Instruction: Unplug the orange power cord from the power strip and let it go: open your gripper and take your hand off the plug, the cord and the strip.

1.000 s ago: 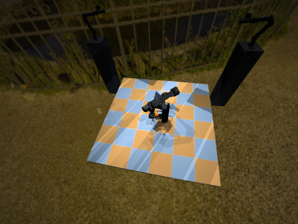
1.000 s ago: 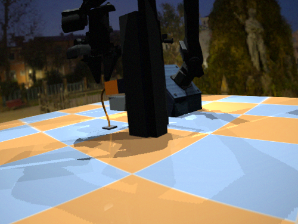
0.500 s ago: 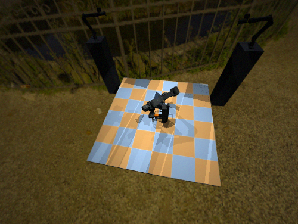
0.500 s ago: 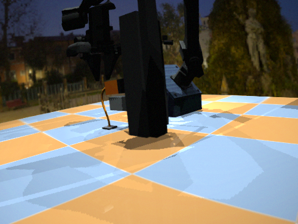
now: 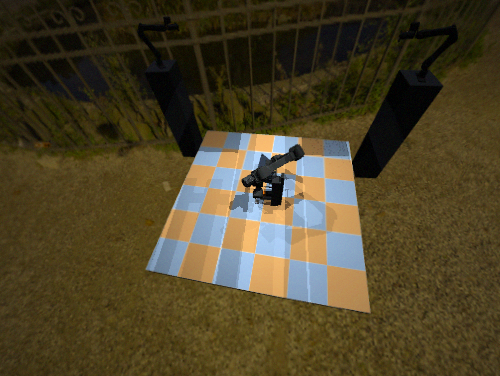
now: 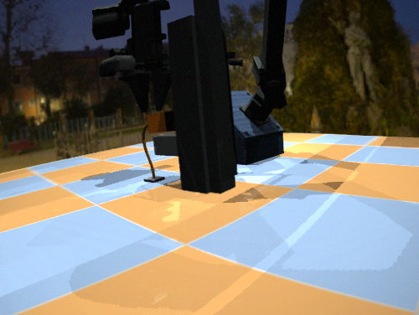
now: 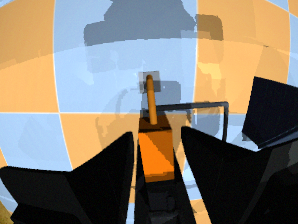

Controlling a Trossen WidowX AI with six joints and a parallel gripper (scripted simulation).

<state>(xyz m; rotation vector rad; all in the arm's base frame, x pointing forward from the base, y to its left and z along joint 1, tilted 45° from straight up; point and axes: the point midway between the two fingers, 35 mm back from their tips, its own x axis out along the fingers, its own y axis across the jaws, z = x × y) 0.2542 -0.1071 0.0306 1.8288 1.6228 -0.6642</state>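
The orange plug lies 4 cm to the left of my gripper tip and 1 cm below it.
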